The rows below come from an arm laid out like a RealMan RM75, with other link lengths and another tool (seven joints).
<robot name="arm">
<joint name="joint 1" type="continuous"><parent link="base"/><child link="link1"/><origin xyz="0 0 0.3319" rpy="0 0 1.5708"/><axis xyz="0 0 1"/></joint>
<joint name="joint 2" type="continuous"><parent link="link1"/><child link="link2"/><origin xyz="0 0 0" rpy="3.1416 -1.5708 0"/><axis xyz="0 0 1"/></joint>
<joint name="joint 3" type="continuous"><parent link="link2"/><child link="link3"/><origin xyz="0.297 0 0" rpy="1.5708 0 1.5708"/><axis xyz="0 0 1"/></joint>
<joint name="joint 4" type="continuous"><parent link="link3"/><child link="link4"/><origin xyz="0 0 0" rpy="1.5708 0 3.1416"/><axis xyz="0 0 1"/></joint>
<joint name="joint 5" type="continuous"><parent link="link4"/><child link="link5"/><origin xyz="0 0.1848 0" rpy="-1.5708 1.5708 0"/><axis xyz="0 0 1"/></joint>
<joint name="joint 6" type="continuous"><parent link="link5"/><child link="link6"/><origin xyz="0 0 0" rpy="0 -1.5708 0"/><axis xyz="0 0 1"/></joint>
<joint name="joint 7" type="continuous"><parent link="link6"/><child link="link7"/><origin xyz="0.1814 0 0" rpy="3.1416 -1.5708 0"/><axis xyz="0 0 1"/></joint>
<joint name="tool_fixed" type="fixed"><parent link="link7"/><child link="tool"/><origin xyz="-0.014 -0.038 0.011" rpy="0.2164 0 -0.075"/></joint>
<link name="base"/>
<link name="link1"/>
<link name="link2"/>
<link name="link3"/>
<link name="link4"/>
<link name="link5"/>
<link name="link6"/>
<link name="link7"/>
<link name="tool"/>
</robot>
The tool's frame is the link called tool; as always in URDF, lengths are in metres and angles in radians. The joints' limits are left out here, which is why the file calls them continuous.
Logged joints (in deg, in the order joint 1, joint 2, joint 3, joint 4, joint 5, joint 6, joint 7), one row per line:
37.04, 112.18, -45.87, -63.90, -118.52, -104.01, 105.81
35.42, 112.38, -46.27, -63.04, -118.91, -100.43, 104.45
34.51, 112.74, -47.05, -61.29, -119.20, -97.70, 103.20
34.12, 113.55, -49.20, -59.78, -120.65, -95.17, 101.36
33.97, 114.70, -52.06, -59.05, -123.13, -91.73, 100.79
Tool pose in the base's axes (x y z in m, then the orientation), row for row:
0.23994, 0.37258, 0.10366, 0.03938, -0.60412, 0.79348, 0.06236
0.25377, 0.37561, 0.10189, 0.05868, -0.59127, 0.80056, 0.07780
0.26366, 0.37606, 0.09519, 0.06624, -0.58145, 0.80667, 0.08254
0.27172, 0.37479, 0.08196, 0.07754, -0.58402, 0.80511, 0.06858
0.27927, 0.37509, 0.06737, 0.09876, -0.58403, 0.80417, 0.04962
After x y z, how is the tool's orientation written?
As a quaternion, w x y z.
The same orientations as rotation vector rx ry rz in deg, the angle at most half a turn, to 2 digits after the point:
-106.10, 139.35, 10.95
-102.63, 138.95, 13.50
-100.46, 139.38, 14.26
-100.23, 138.18, 11.77
-98.99, 136.30, 8.41

